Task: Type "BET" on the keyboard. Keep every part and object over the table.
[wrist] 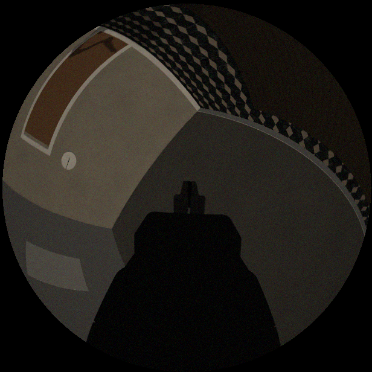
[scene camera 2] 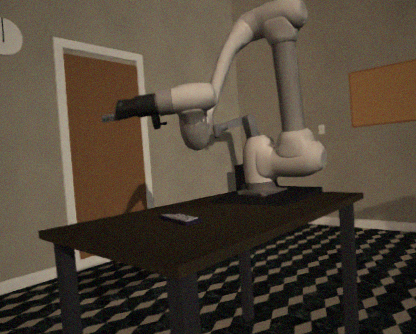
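Where they show: gripper, fingertip midpoint: (scene camera 2: pixel 102 119); arm's base at its link origin: (scene camera 2: pixel 262 191).
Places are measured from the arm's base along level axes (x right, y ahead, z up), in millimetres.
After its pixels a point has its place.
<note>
A small flat keyboard (scene camera 2: pixel 181 218) {x -196, y 608, z -7 mm} with a pale top and a dark bluish edge lies on the dark table in scene camera 2; its keys are too small to read. It does not show in the wrist view. My gripper (scene camera 2: pixel 107 118) {x 40, y 760, z 354 mm} (wrist: pixel 188 189) is raised high above the table, pointing sideways to the left in scene camera 2, well apart from the keyboard. Its two fingers are together in the wrist view, with no object seen between them.
The dark table (scene camera 2: pixel 125 250) {x -352, y 881, z -25 mm} (wrist: pixel 310 65) carries the arm's base (scene camera 2: pixel 262 189) {x -57, y 58, z 20 mm} at its far right part. A brown door (scene camera 2: pixel 105 140) (wrist: pixel 65 90) and a round wall clock (wrist: pixel 69 160) are on the wall behind. A checkered floor surrounds the table.
</note>
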